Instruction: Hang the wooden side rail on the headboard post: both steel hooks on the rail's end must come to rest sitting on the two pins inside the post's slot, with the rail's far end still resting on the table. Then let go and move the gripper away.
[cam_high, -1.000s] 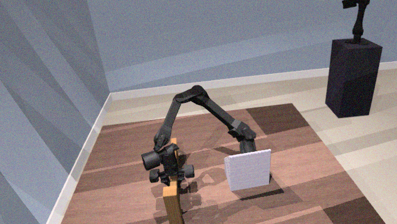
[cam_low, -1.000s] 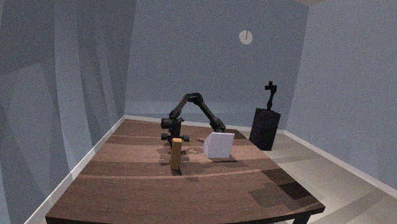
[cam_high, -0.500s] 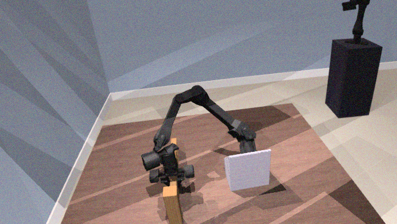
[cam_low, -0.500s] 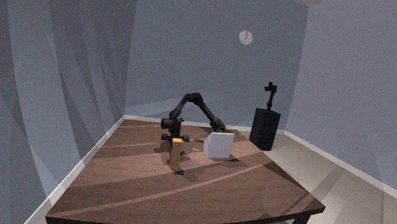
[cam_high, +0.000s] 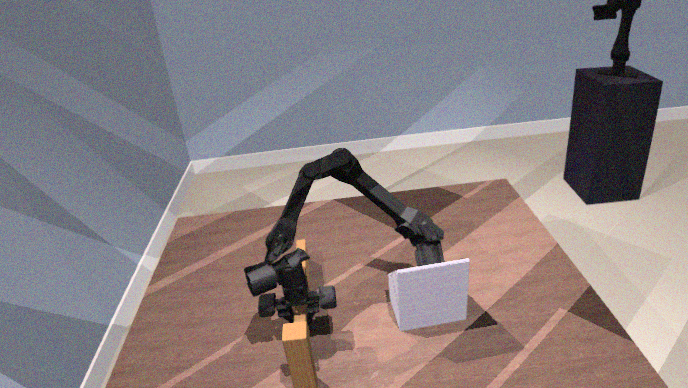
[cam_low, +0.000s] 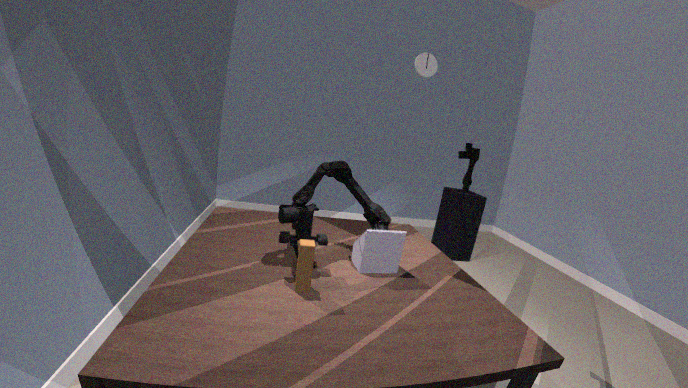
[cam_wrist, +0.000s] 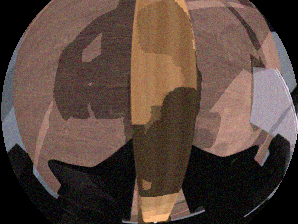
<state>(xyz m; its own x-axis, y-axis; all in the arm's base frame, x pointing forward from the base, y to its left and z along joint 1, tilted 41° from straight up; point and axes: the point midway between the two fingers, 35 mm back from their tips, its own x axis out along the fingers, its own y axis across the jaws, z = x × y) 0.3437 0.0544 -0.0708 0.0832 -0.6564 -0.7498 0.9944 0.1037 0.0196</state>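
My gripper tip is now 150 mm to the right of the wooden headboard post, 40 mm below it and 10 mm past it.
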